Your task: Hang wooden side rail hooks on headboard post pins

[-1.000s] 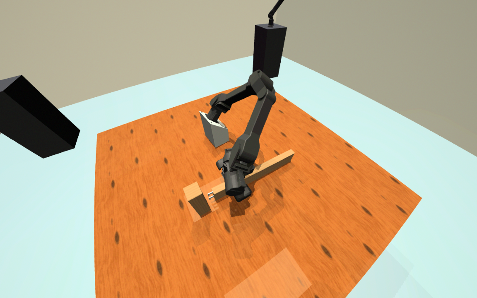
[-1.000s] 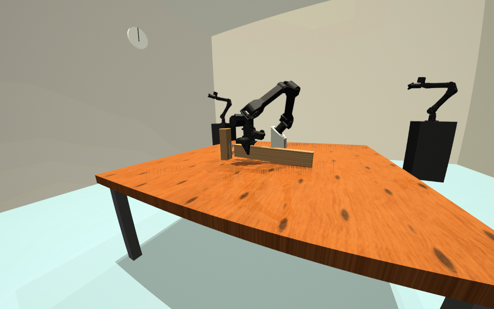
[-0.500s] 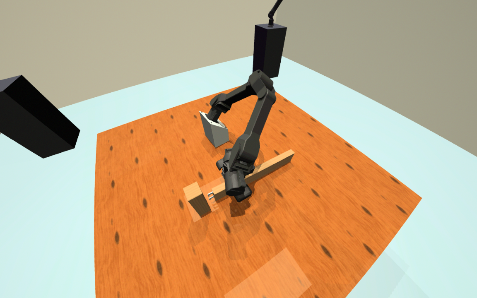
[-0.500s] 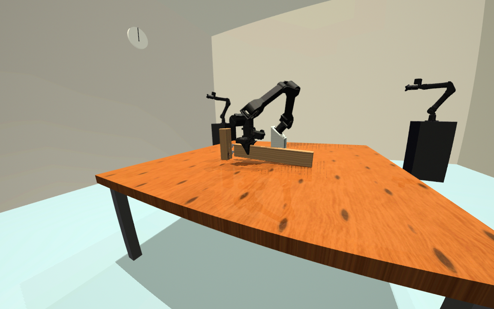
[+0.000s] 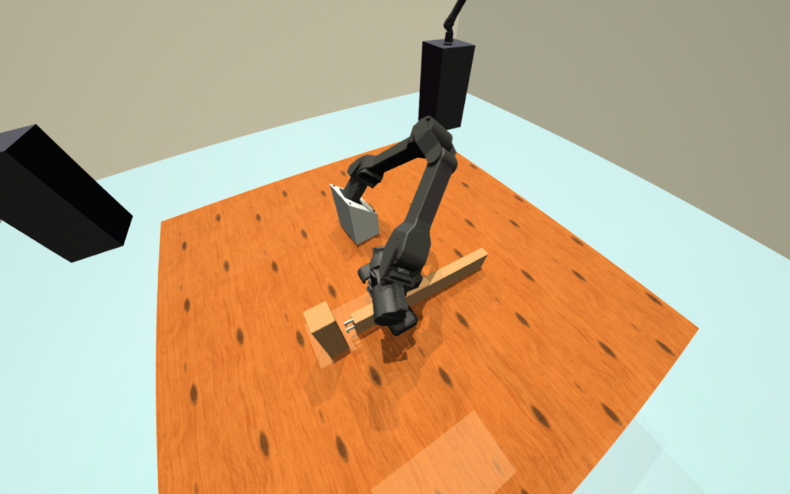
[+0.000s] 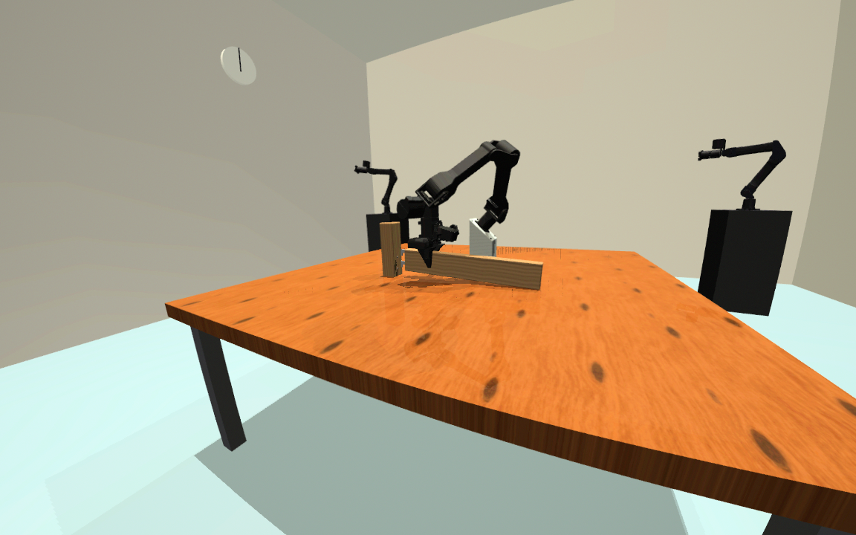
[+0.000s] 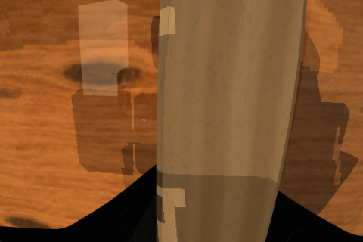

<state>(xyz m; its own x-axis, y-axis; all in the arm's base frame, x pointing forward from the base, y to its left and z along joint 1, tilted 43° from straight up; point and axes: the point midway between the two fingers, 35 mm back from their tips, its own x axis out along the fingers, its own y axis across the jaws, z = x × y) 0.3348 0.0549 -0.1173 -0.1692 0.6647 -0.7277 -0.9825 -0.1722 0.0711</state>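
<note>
Now: gripper tip 150 mm to the left of the headboard post, 40 mm below it and 10 mm short of it.
</note>
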